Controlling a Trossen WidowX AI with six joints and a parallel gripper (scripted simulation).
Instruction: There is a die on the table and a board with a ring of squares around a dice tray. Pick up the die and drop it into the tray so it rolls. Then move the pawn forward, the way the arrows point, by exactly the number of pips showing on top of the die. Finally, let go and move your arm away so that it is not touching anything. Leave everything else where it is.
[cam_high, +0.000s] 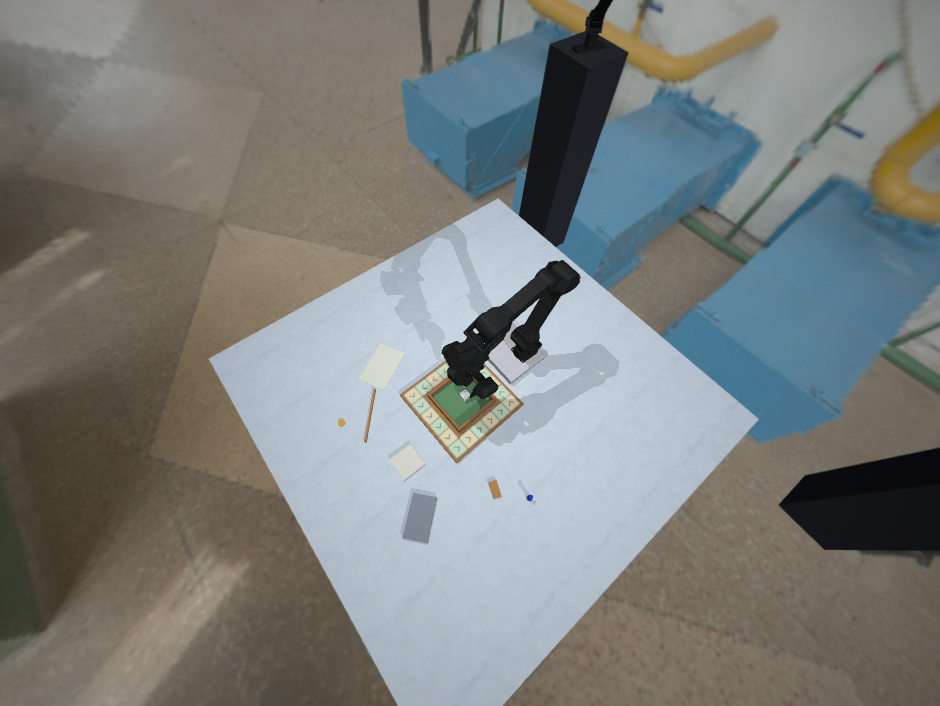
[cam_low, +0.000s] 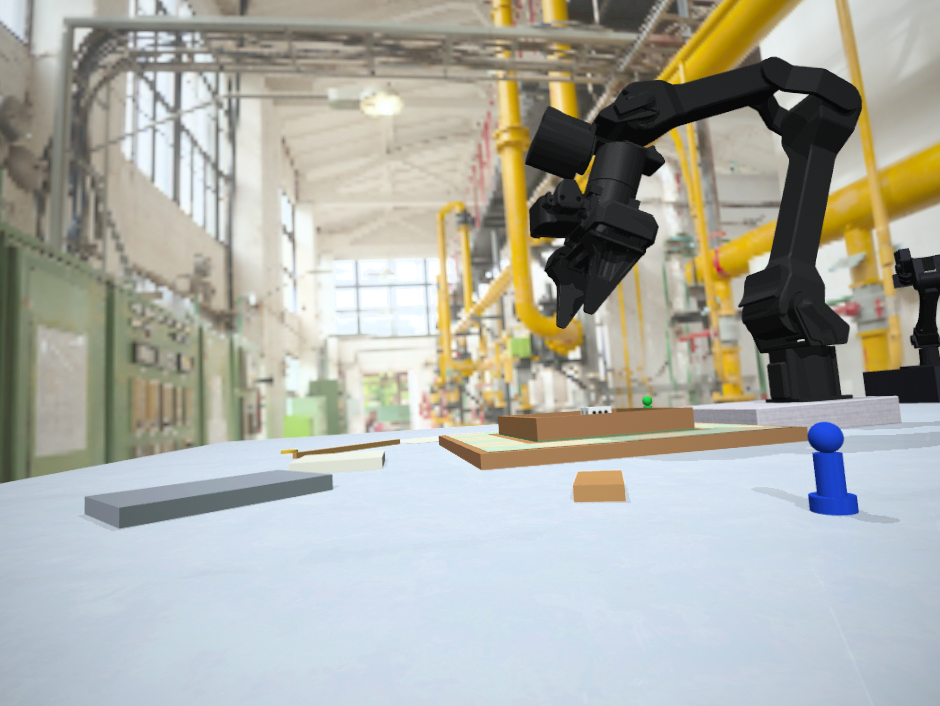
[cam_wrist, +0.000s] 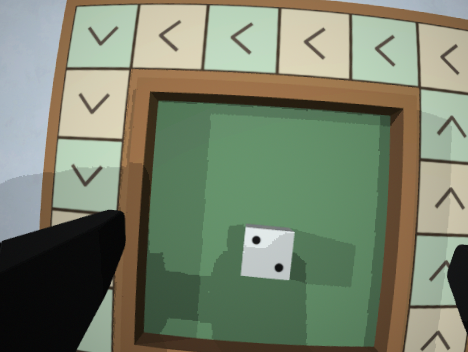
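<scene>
Right now the green pawn is 11 cm behind my gripper tip, 10 cm below it and 8 cm to the right of it. Also, from my gripper tip: green dice tray 13 cm below; cream tile 24 cm ahead, 13 cm below, 6 cm to the left; orange block 28 cm to the left, 13 cm below, 8 cm ahead.
</scene>
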